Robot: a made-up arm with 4 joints.
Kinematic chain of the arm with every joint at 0, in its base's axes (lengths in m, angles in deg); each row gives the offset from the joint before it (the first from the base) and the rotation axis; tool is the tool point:
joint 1: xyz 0 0 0.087 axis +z
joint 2: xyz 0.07 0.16 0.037 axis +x
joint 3: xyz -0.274 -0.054 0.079 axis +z
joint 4: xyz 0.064 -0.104 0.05 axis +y
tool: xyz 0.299 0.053 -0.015
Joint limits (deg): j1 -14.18..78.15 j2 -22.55..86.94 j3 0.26..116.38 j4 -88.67..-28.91
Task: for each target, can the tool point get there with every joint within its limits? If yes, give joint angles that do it. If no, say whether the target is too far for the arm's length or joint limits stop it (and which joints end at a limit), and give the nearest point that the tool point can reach.
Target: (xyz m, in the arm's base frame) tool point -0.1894 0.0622 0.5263
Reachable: yes | joints 32.39 33.71 84.51 -47.14
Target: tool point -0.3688 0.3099 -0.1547
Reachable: no: joint limits stop it (at a limit: joint 2, joint 4) | nearest point -0.4131 0.3471 0.2575 | short by 0.416 m
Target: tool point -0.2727 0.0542 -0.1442
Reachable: no: joint limits stop it (at a limit: joint 1, joint 2, joint 3, joint 4) | nearest point -0.1810 -0.2354 0.0424 | short by 0.356 m
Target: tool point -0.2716 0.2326 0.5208
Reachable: yes | joints 15.10 7.02 101.85 -58.90
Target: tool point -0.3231 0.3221 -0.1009
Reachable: no: joint limits stop it (at a limit: joint 2, joint 4) | nearest point -0.3741 0.3730 0.2595 | short by 0.367 m
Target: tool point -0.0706 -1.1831 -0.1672
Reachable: no: too far | nearest point -0.0177 -0.2964 0.0424 | short by 0.913 m
